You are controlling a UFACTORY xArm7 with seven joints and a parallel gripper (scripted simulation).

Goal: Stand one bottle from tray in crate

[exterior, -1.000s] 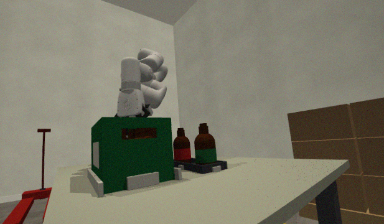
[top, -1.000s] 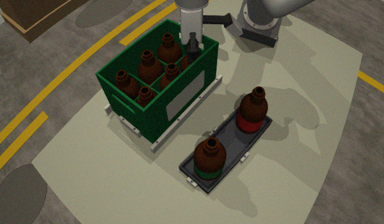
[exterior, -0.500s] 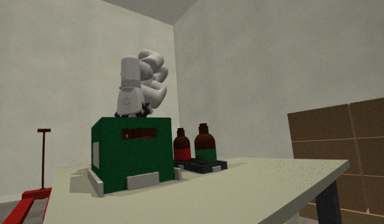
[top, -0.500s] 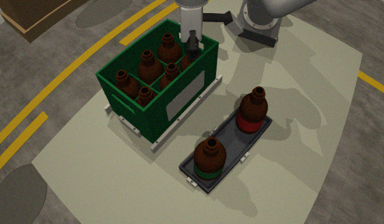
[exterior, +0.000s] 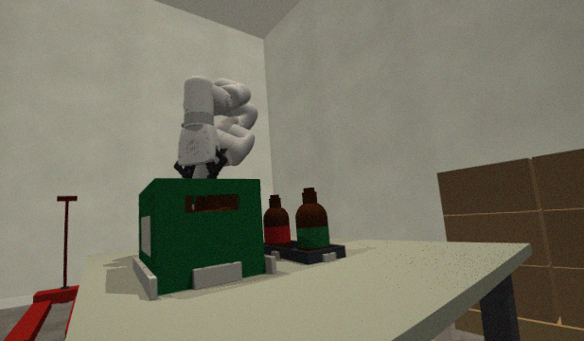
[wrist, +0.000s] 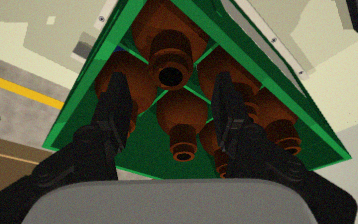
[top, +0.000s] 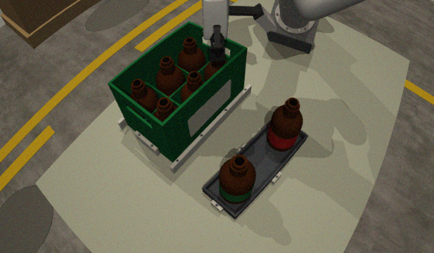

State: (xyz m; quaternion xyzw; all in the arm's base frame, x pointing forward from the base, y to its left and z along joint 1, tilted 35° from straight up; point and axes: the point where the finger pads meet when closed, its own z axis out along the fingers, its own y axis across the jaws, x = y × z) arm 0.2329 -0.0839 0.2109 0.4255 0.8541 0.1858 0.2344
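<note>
Now: the green crate 11 cm below my hand, 9 cm ahead of it and 4 cm to the right of it. Also, from my hand: dark tray (20 cm to the left, 18 cm below, 10 cm ahead).
</note>
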